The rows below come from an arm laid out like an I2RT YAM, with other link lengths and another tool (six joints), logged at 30 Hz.
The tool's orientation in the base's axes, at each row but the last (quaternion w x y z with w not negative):
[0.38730 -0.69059 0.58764 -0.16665]
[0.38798 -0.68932 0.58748 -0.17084]
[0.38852 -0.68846 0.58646 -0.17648]
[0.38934 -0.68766 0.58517 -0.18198]
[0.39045 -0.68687 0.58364 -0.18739]
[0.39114 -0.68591 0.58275 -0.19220]
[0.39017 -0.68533 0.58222 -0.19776]
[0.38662 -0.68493 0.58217 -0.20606]
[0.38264 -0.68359 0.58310 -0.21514]
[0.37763 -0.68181 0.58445 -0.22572]
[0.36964 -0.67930 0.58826 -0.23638]
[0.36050 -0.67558 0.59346 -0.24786]
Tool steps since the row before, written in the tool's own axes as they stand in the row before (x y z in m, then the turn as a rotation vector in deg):
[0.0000 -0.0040 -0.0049 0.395 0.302 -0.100]
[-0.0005 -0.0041 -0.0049 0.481 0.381 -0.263]
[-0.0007 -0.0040 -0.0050 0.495 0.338 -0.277]
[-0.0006 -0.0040 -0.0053 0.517 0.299 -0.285]
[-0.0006 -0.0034 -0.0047 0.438 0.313 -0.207]
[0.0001 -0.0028 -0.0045 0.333 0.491 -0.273]
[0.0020 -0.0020 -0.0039 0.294 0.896 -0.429]
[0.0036 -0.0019 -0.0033 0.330 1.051 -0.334]
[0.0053 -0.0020 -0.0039 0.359 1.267 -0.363]
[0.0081 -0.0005 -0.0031 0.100 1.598 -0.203]
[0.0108 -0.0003 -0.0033 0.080 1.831 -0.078]
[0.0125 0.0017 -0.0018 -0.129 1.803 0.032]
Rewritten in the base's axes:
[-0.0006 -0.0016 0.0061 -0.174 -0.408 -0.245]
[-0.0007 -0.0011 0.0063 -0.319 -0.545 -0.218]
[-0.0010 -0.0009 0.0063 -0.296 -0.562 -0.180]
[-0.0012 -0.0011 0.0065 -0.271 -0.585 -0.150]
[-0.0013 -0.0009 0.0056 -0.244 -0.485 -0.194]
[-0.0014 -0.0015 0.0049 -0.433 -0.409 -0.268]
[-0.0011 -0.0031 0.0036 -0.816 -0.426 -0.475]
[-0.0004 -0.0044 0.0029 -0.837 -0.437 -0.658]
[-0.0004 -0.0061 0.0031 -0.989 -0.479 -0.812]
[-0.0003 -0.0086 0.0012 -1.132 -0.198 -1.133]
[-0.0002 -0.0112 0.0010 -1.187 -0.159 -1.390]
[-0.0003 -0.0127 -0.0014 -1.121 0.068 -1.416]

